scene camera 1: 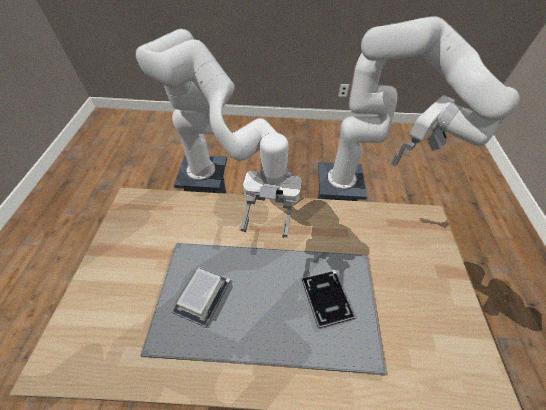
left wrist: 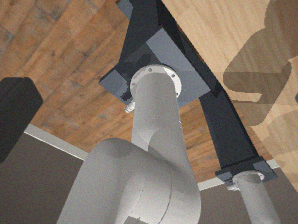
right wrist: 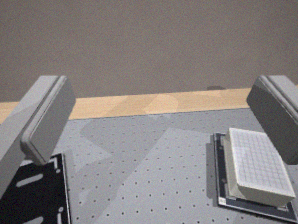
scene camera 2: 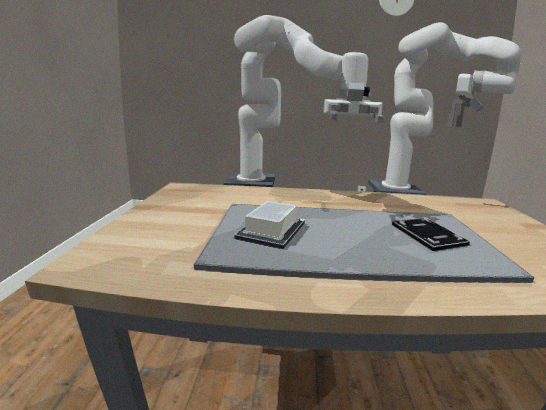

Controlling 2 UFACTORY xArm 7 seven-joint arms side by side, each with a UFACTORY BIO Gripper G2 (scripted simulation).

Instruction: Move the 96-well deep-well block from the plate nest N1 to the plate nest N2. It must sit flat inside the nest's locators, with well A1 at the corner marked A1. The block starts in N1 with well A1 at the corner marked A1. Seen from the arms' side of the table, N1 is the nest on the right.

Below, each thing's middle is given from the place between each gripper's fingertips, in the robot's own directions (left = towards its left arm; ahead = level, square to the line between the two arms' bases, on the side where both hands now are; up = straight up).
Labels:
Right now the deep-well block (scene camera 2: 272, 220) is 240 mm below my right hand, 200 mm to the right of it and 100 mm ahead of it. Round my right hand: nest N2 (scene camera 1: 322, 298): 270 mm below, 210 mm to the left, 80 mm ahead.
I see the nest N2 43 cm ahead of my left hand, 28 cm below it and 25 cm to the right of it. From my left hand the other things lie so: deep-well block 65 cm to the right, 46 cm ahead, 25 cm below.

